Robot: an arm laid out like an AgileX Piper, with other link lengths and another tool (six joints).
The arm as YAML. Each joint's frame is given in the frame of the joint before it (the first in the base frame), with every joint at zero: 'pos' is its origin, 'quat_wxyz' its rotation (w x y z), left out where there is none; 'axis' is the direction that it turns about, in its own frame. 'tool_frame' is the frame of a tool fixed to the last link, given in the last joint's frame.
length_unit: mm
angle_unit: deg
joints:
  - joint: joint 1
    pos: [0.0, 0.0, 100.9]
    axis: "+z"
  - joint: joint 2
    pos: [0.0, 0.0, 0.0]
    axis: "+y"
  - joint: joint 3
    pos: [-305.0, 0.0, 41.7]
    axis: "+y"
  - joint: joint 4
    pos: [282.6, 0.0, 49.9]
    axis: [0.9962, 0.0, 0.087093]
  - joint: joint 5
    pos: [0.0, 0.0, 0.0]
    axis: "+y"
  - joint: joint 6
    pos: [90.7, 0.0, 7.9]
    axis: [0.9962, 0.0, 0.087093]
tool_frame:
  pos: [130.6, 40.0, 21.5]
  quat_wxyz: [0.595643, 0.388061, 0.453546, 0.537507]
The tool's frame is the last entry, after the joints.
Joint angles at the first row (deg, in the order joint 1, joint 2, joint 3, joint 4, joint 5, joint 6):
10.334 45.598 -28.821 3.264 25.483 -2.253
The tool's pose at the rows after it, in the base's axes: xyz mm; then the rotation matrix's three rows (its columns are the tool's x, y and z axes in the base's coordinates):
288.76, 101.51, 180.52; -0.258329, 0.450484, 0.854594; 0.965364, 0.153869, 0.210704; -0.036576, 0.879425, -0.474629
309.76, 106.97, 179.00; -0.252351, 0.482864, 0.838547; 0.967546, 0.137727, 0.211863; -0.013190, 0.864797, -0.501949
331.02, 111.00, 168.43; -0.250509, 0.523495, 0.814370; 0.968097, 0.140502, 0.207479; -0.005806, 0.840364, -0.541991
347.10, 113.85, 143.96; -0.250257, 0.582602, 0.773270; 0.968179, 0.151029, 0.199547; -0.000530, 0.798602, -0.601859
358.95, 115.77, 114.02; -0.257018, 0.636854, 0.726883; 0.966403, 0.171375, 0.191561; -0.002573, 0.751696, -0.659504
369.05, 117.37, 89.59; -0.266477, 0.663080, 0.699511; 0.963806, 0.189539, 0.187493; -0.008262, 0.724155, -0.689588
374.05, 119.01, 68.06; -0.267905, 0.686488, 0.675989; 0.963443, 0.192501, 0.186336; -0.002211, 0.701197, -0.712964
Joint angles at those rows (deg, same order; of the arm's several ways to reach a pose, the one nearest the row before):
10.334 51.604 -31.240 5.238 24.884 -2.252
10.334 57.511 -34.793 6.502 24.401 -2.252
10.333 63.953 -38.058 6.760 23.933 -2.255
10.335 70.633 -40.123 6.818 23.512 -2.308
10.334 77.128 -41.493 6.818 22.647 -2.932
10.335 82.343 -42.277 7.184 20.555 -4.116
10.334 86.344 -42.393 8.503 18.612 -5.415

